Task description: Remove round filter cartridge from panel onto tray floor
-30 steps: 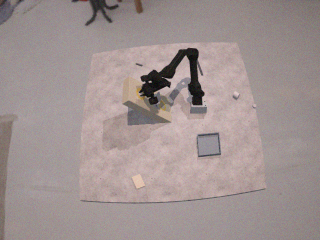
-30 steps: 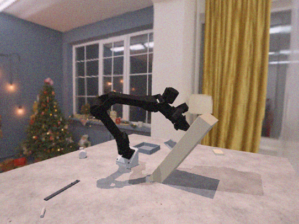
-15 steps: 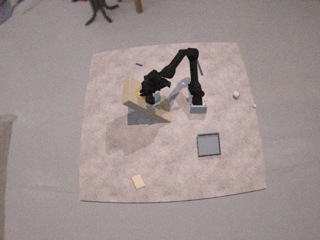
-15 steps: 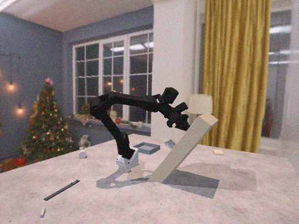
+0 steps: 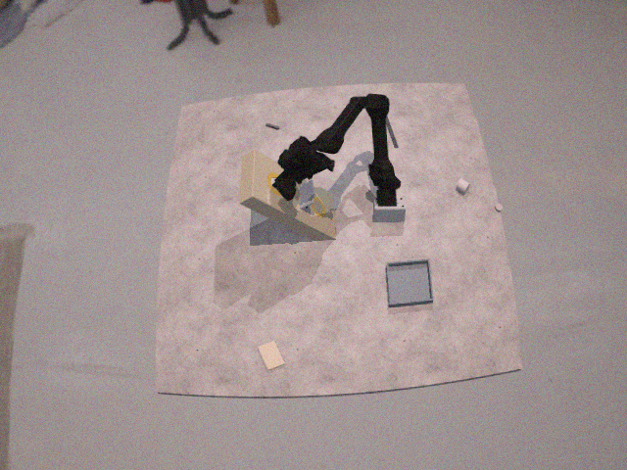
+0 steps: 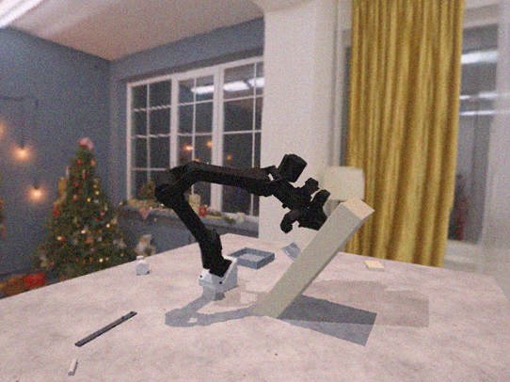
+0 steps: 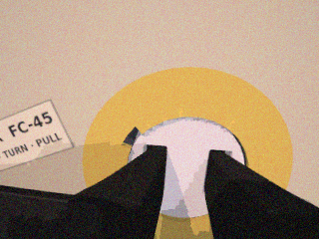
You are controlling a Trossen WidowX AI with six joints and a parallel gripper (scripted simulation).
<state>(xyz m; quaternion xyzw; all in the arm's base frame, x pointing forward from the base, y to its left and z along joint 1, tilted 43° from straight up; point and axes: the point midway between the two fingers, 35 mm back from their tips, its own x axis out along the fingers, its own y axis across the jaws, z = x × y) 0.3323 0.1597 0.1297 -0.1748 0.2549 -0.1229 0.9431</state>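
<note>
Now: the round filter cartridge 10 mm ahead of my gripper tip and 10 mm below it. From my gripper tip the other things lie so: service panel: 40 mm behind, 80 mm below; grey tray: 440 mm behind, 240 mm to the left, 230 mm below.
</note>
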